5 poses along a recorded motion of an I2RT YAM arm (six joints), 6.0 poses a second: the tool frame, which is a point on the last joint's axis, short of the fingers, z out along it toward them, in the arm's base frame.
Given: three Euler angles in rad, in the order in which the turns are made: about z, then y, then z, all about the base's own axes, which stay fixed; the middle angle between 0 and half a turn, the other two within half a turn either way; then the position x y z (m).
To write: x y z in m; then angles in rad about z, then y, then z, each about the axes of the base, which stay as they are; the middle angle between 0 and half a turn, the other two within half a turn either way. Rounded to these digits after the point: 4 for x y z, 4 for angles.
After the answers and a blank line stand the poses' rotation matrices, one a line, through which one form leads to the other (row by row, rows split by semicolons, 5 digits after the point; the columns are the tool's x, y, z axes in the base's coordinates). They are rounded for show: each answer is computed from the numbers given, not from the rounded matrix.
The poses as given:
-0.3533, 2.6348, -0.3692, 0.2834, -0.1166, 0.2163
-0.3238, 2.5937, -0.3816, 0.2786, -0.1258, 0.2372
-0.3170, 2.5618, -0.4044, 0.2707, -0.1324, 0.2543
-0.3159, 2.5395, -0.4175, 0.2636, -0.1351, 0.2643
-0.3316, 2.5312, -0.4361, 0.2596, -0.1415, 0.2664
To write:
0.2834, -0.1166, 0.2163, -0.3533, 2.6348, -0.3692
0.2786, -0.1258, 0.2372, -0.3238, 2.5937, -0.3816
0.2707, -0.1324, 0.2543, -0.3170, 2.5618, -0.4044
0.2636, -0.1351, 0.2643, -0.3159, 2.5395, -0.4175
0.2596, -0.1415, 0.2664, -0.3316, 2.5312, -0.4361

-0.88989 0.05646 0.45267; -0.02666 0.98418 -0.17516; -0.45540 -0.16794 -0.87431
-0.86954 0.10099 0.48342; 0.00609 0.98099 -0.19398; -0.49382 -0.16573 -0.85362
-0.85343 0.13412 0.50366; 0.02619 0.97614 -0.21556; -0.52055 -0.17077 -0.83658
-0.84205 0.15136 0.51772; 0.03365 0.97269 -0.22965; -0.53834 -0.17595 -0.82415
-0.83979 0.15760 0.51954; 0.03219 0.96971 -0.24212; -0.54196 -0.18661 -0.81942

